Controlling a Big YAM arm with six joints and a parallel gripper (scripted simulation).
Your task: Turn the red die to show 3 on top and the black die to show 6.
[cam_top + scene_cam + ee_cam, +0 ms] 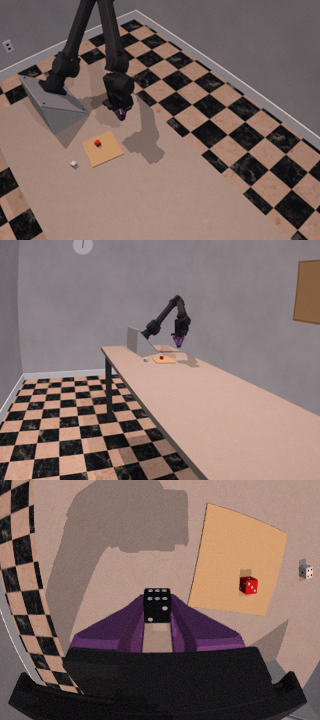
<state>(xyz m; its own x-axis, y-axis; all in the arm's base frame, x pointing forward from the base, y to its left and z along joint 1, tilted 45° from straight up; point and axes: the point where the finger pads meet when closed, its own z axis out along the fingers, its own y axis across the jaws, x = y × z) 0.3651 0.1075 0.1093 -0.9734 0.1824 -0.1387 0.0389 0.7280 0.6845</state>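
The orange mat is 10 mm ahead of my hand, 120 mm to the right of it and 100 mm below it. Round my hand: white die 10 mm ahead, 260 mm to the right, 90 mm below; then red die 10 mm behind, 130 mm to the right, 90 mm below; then black die right at my hand.
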